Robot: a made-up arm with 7 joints.
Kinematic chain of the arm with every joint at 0, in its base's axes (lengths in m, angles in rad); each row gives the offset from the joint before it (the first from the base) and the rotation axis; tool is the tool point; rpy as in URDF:
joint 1: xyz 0.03 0 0.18 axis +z
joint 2: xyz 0.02 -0.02 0 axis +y
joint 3: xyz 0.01 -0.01 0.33 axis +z
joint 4: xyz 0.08 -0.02 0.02 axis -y
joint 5: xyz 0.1 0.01 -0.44 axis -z
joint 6: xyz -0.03 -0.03 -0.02 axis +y
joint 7: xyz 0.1 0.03 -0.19 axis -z
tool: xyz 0 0.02 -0.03 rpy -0.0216 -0.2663 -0.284
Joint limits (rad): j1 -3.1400..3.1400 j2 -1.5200..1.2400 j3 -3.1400..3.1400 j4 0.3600..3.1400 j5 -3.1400..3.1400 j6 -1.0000..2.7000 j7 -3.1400..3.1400
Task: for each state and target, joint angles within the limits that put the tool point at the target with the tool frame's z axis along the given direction. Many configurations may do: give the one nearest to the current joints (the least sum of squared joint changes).
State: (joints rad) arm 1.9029 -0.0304 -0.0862 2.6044 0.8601 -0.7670 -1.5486
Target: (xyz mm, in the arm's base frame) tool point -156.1 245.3 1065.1 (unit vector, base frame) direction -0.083 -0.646 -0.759
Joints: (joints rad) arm 2.3948 -0.3035 0.3171 2.1709 1.5276 -0.7281 -1.6443
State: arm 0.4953 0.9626 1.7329 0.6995 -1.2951 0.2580 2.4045
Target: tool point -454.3 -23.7 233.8 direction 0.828 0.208 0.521
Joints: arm 0.9893 0.9618 1.9273 0.4379 -1.5218 0.0341 2.2316
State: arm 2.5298 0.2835 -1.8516 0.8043 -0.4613 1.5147 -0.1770
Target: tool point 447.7 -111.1 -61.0 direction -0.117 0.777 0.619
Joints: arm 2.3092 -0.2175 -2.2459 0.5815 -1.2783 1.3216 0.1137
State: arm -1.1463 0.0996 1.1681 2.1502 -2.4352 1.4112 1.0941
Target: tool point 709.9 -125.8 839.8 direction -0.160 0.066 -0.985
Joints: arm -1.1443 0.0202 1.1697 1.5711 -2.8197 1.4330 1.1351
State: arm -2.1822 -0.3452 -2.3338 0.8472 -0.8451 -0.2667 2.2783
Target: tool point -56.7 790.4 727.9 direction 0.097 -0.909 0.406
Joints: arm -2.3159 -0.1376 -2.2272 1.7959 -0.1218 0.2935 2.6506
